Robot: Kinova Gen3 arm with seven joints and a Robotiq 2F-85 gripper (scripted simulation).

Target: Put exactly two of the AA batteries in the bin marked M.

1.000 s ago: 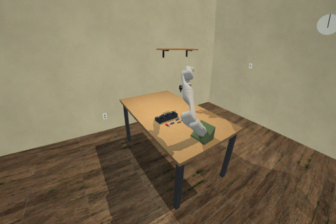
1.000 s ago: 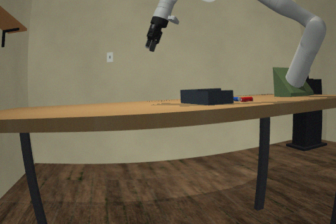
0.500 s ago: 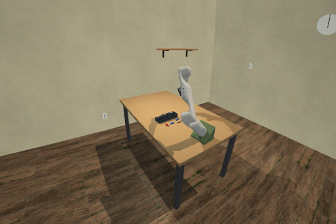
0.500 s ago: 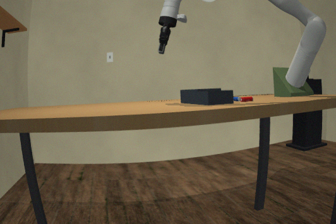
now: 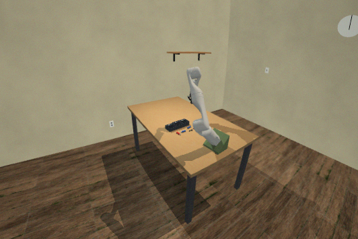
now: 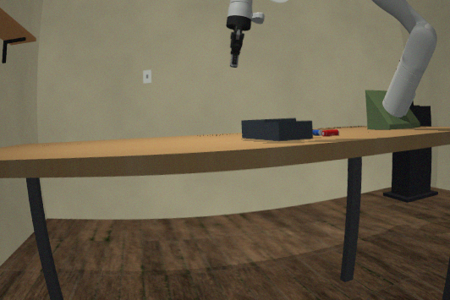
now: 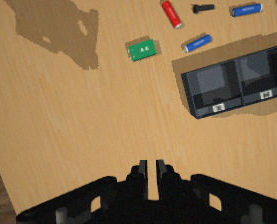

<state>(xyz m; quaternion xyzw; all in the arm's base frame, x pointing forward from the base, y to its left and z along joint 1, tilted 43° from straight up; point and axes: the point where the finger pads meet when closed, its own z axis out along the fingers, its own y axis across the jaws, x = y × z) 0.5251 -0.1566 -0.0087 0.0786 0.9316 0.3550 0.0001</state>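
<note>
The dark bin lies 21 cm to the left of my hand, 20 cm below it and 4 cm behind it. The rest, counted from my hand: red AA battery 22 cm below, 18 cm behind, 8 cm to the left; then black screw 22 cm below, 18 cm behind, 13 cm to the left; then green 9V battery 22 cm below, 13 cm behind.
</note>
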